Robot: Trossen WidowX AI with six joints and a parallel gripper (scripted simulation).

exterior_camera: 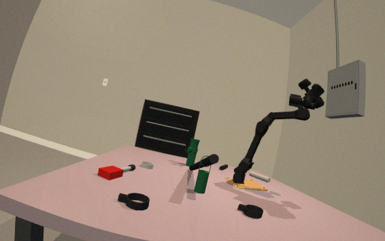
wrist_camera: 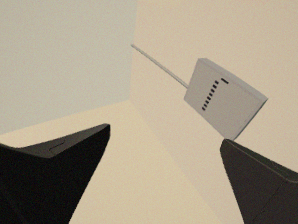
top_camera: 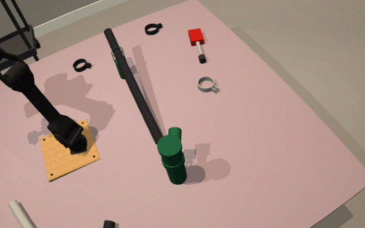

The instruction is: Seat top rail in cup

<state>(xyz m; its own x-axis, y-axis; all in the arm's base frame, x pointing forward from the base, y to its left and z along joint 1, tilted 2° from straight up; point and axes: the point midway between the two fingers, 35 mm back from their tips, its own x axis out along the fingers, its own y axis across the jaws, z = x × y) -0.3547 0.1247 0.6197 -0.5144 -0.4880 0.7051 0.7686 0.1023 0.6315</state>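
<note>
Now: gripper tip 700 mm short of the green rail-end cup, 270 mm to the left of it and 540 mm above it. Round my gripper tip: white tube (130 mm ahead, 370 mm to the right, 650 mm below); loop cap (580 mm ahead, 200 mm to the left, 560 mm below); small dark piece (400 mm ahead, 510 mm to the right, 650 mm below).
</note>
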